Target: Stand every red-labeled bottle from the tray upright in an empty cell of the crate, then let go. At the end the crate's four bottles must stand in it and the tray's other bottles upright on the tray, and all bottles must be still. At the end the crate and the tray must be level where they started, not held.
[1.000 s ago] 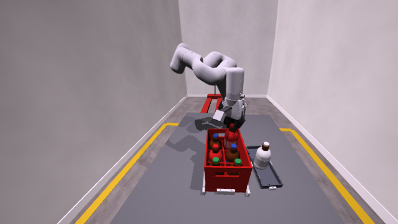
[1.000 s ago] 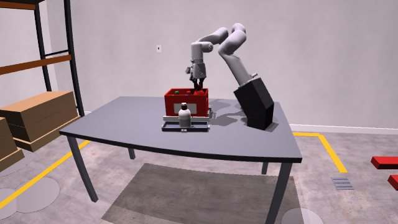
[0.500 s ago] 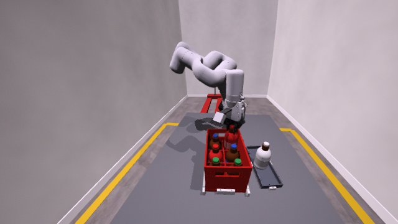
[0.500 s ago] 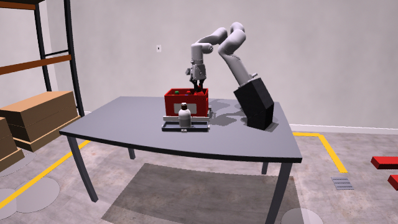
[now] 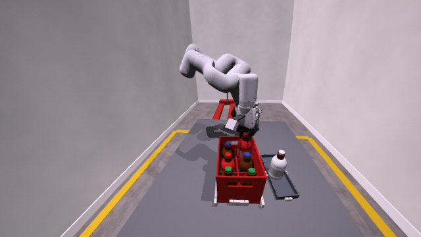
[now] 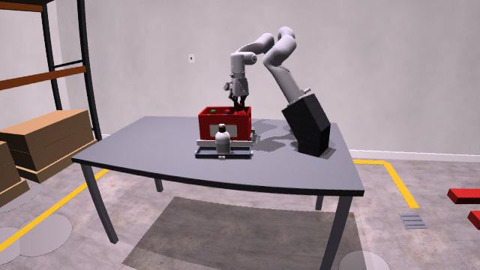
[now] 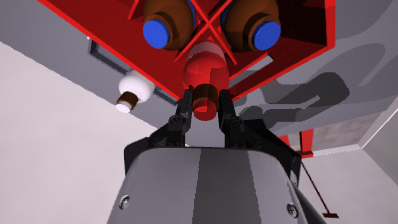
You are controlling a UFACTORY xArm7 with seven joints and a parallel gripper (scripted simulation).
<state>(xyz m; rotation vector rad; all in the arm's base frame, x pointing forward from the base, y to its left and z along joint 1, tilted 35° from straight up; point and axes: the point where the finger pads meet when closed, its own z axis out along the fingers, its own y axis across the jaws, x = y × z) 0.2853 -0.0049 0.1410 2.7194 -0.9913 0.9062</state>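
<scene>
My gripper is now 130 mm above the red crate, 80 mm short of it and 50 mm to the left of it. Also, from my hand: white bottle: 160 mm to the left, 130 mm below, 70 mm ahead; dark tray: 210 mm below, 170 mm to the left, 80 mm ahead.
</scene>
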